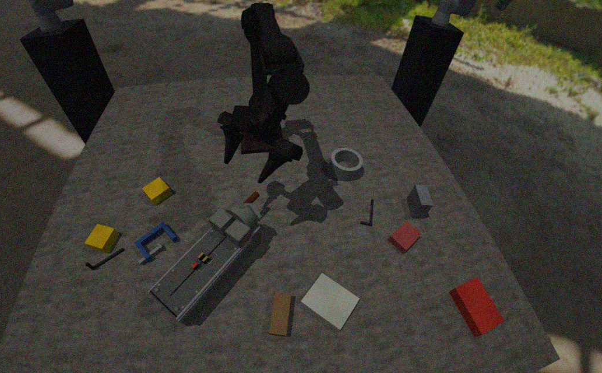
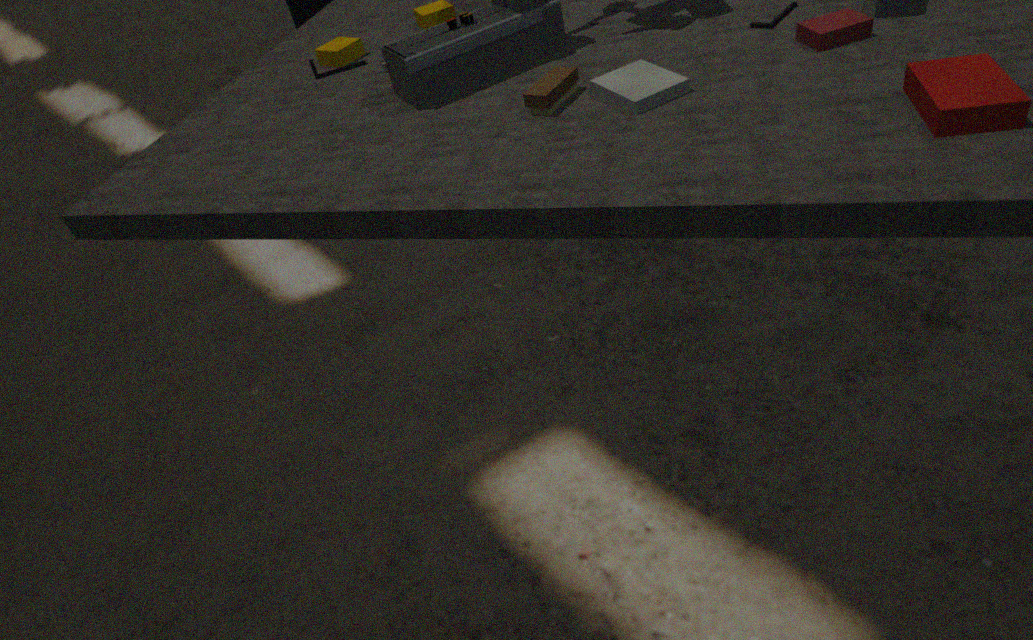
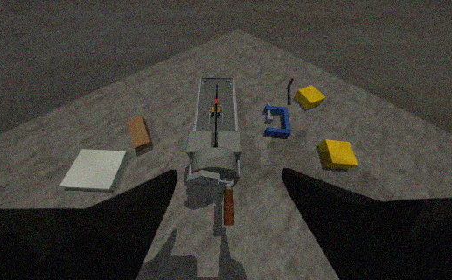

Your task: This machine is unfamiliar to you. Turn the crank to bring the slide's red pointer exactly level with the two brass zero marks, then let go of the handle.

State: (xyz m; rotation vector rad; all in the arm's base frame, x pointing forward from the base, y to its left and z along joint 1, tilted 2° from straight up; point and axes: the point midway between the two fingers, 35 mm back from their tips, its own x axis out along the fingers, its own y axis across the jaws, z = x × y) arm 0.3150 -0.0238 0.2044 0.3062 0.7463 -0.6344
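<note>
Now: gripper tip 12 cm above the brown crank handle, 2 cm past it and 1 cm to the right of it. Also, from my gripper tip: white plate: 23 cm ahead, 18 cm to the left, 18 cm below; then red pointer: 16 cm ahead, 11 cm to the right, 11 cm below; then brown block: 25 cm ahead, 18 cm below, 7 cm to the left.
</note>
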